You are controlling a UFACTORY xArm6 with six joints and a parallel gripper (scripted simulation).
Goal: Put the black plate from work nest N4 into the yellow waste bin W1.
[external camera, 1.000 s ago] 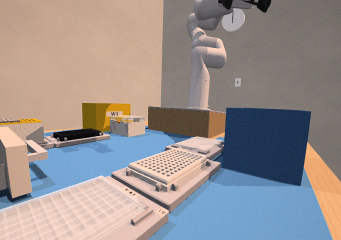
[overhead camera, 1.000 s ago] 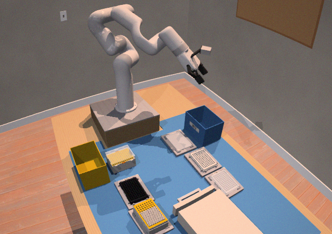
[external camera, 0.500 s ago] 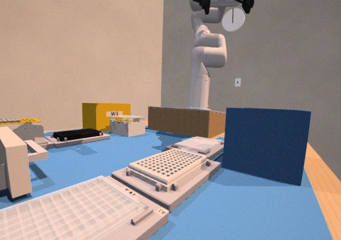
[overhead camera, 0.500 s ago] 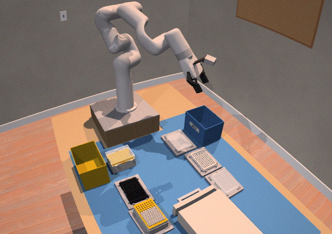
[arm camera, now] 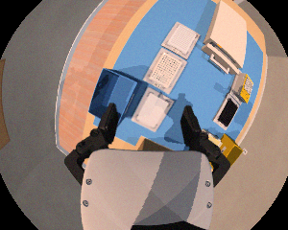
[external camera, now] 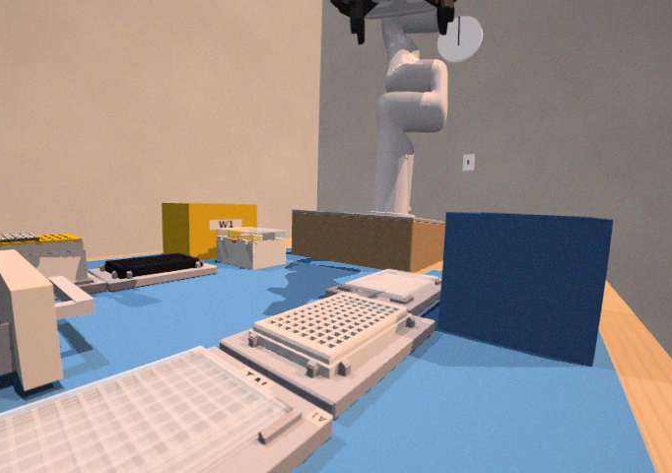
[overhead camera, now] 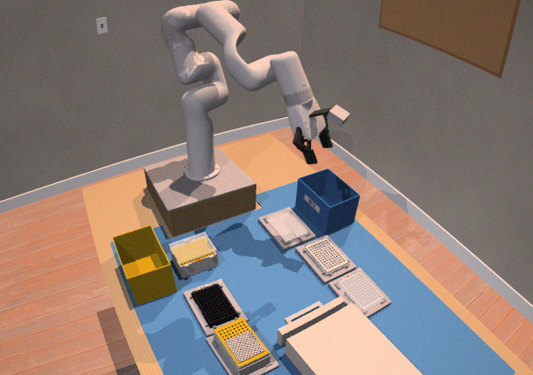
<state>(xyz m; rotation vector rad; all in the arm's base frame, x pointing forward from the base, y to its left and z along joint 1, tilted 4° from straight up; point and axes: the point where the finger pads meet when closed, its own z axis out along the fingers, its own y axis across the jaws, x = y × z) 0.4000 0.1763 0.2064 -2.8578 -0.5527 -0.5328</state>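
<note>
My gripper is now 9 cm short of the black plate, 38 cm to the left of it and 31 cm above it. The rest, counted from my hand: tip box 9 cm behind, 35 cm to the right, 28 cm below; grey work nest 9 cm ahead, 38 cm to the right, 32 cm below; blue bin 7 cm behind, 13 cm to the left, 29 cm below.
</note>
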